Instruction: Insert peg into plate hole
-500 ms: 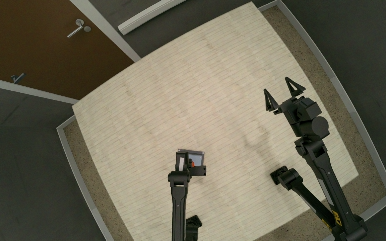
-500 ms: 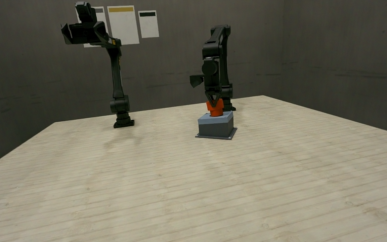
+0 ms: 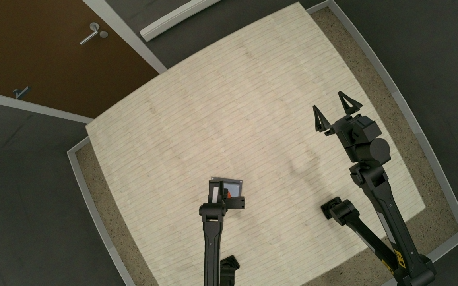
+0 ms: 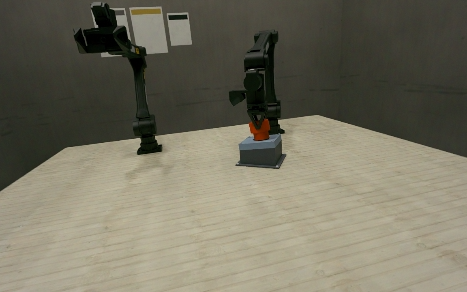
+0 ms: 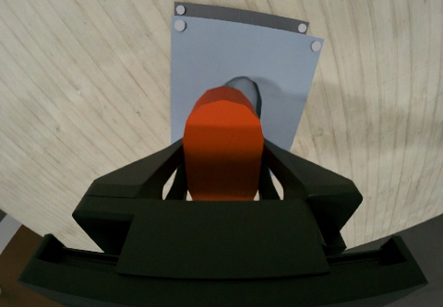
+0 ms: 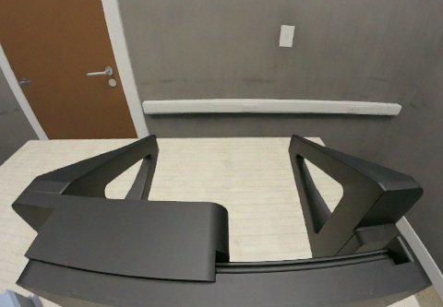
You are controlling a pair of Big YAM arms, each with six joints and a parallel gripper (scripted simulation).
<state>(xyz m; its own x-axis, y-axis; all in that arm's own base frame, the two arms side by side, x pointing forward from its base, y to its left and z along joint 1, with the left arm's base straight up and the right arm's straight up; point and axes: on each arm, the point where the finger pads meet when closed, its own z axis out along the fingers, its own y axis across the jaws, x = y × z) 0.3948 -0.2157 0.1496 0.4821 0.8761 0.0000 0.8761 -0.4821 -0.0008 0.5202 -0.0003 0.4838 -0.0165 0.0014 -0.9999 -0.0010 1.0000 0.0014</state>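
Note:
My left gripper is now 2 cm above the orange peg. From my left hand the other things lie so: blue-grey plate: 1 cm behind, 1 cm to the left, 7 cm below.

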